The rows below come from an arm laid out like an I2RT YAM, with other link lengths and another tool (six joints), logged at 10 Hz.
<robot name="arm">
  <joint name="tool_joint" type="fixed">
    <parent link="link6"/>
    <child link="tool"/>
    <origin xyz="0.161 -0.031 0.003" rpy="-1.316 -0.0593 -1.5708"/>
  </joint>
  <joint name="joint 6" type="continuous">
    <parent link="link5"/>
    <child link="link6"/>
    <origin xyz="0.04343 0 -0.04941"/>
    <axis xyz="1 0 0"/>
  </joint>
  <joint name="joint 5" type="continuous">
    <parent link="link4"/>
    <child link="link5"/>
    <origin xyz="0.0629 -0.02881 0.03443"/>
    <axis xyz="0 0 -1"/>
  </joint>
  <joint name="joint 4" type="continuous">
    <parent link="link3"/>
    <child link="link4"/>
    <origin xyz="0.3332 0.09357 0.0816"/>
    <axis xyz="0 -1 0"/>
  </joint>
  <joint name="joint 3" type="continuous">
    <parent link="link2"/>
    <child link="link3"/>
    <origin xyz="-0.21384 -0.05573 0"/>
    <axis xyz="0 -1 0"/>
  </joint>
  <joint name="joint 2" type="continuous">
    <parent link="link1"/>
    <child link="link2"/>
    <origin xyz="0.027 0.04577 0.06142"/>
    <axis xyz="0 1 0"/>
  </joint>
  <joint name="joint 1" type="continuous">
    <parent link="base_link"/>
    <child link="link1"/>
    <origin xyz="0 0 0.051"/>
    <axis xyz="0 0 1"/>
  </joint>
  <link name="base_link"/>
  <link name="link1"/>
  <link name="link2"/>
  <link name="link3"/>
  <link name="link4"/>
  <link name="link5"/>
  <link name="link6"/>
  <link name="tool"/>
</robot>
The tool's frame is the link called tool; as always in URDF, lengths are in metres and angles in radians. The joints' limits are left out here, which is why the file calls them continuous.
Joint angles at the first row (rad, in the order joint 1, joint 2, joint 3, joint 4, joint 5, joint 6):
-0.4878 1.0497 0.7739 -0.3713 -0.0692 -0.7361
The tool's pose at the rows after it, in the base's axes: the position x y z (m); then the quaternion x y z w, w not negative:
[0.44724, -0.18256, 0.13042, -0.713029, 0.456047, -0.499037, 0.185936]
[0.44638, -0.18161, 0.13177, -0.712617, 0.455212, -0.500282, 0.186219]
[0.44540, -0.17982, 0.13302, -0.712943, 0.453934, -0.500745, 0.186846]
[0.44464, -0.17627, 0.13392, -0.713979, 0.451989, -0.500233, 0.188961]
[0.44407, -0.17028, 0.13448, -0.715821, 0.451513, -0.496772, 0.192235]
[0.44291, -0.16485, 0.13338, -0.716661, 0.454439, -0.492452, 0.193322]
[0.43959, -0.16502, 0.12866, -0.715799, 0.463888, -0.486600, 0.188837]
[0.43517, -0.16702, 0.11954, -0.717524, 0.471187, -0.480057, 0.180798]
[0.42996, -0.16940, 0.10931, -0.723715, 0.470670, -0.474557, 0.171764]
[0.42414, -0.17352, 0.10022, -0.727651, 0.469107, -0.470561, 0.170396]
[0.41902, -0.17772, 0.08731, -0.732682, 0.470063, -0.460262, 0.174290]
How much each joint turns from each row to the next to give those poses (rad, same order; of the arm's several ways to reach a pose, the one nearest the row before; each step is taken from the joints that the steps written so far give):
0.0020 -0.0096 -0.0073 -0.0008 0.0030 0.0009
0.0011 -0.0092 -0.0043 -0.0017 0.0004 0.0002
0.0023 -0.0103 -0.0044 -0.0044 -0.0002 -0.0003
0.0052 -0.0119 -0.0055 -0.0060 -0.0014 0.0007
0.0115 -0.0096 -0.0007 -0.0148 0.0011 0.0062
0.0137 -0.0066 -0.0012 -0.0146 0.0090 0.0119
0.0041 0.0014 -0.0019 -0.0135 0.0155 0.0135
-0.0012 0.0017 -0.0137 -0.0042 0.0154 0.0018
-0.0075 -0.0072 -0.0261 0.0031 0.0066 -0.0194
-0.0232 -0.0165 -0.0322 0.0064 -0.0184 -0.0234
-0.0297 0.0004 -0.0244 0.0021 -0.0334 -0.0231

